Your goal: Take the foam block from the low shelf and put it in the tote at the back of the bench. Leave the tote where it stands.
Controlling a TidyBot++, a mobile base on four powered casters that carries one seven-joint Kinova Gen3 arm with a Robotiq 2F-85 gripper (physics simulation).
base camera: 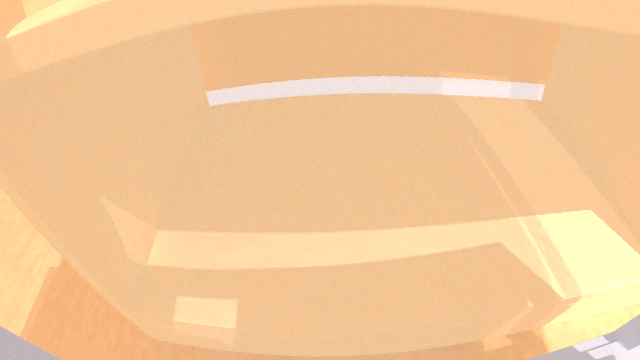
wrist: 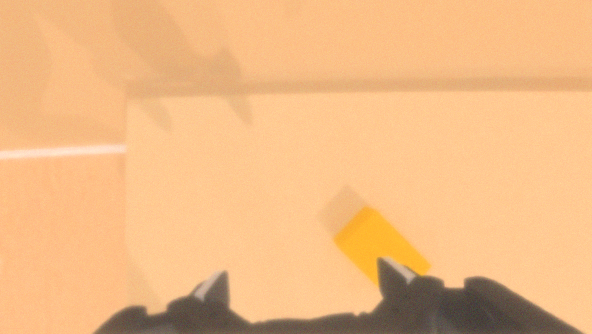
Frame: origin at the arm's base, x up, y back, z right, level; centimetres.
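Seen in the pictures: gripper, fingertip midpoint: (wrist: 303, 280).
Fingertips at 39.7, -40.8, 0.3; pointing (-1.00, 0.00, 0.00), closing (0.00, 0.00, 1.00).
Observation:
A point is followed by its place in that frame, as x, y, z.
The yellow foam block (wrist: 380, 240) @(25.9, -39.2, 9.5) lies on the pale low shelf (wrist: 280, 145) @(21.4, -51.4, -0.9) in the wrist view, turned at an angle, with a short shadow beyond its upper-left end. My gripper (wrist: 303, 280) @(39.7, -40.8, 0.3) is open at the bottom of the wrist view, with bare shelf showing between its fingertips. The right fingertip overlaps the near part of the block in the picture and hides some of it; how high the fingers are above the block is hard to tell. I cannot make out the block or the gripper in the base camera view. The tote does not show in either view.
An upright tan panel (wrist: 400, 40) @(27.2, -61.5, 13.7) stands along the shelf's far edge. A white strip (base camera: 375, 85) @(-31.8, -60.3, 7.8) (wrist: 62, 151) @(-30.9, -63.1, -76.8) runs low behind the furniture. Tan furniture surfaces fill most of the base camera view, washed out by glare. Wooden floor (base camera: 75, 305) @(-39.7, -25.9, -37.6) shows at the lower left.

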